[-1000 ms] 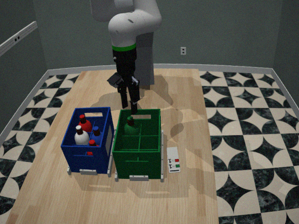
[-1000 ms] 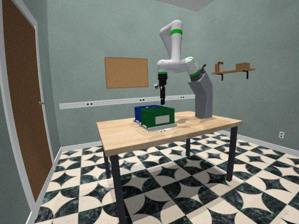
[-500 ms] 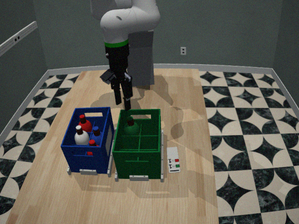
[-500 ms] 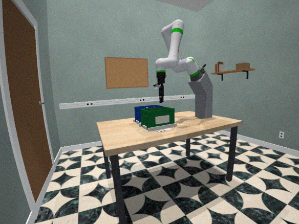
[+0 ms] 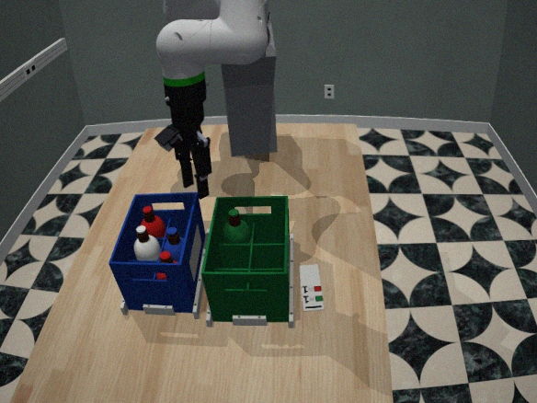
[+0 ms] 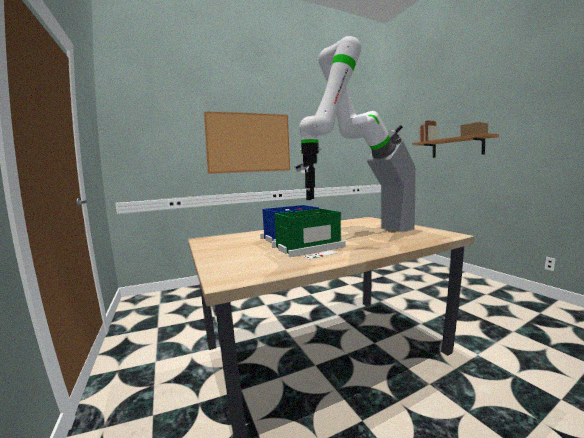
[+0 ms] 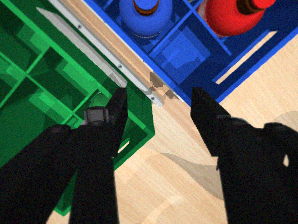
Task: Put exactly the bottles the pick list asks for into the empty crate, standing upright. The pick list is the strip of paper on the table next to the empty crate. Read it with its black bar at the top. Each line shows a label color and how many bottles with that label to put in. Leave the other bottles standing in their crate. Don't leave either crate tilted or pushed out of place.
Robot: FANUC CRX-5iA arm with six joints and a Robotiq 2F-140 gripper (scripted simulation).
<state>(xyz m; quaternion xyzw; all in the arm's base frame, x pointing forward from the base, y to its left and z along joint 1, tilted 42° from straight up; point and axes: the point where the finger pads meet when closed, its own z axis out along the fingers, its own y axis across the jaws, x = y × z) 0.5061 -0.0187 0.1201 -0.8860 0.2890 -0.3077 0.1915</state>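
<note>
My hand is 3 cm short of the red-label bottle, 15 cm to the left of it and 17 cm above it. The rest, counted from my hand: blue bottle (9 cm ahead, 4 cm to the right, 17 cm below); then green bottle (1 cm behind, 9 cm to the left, 17 cm below); then blue crate (10 cm ahead, 8 cm to the right, 17 cm below).
</note>
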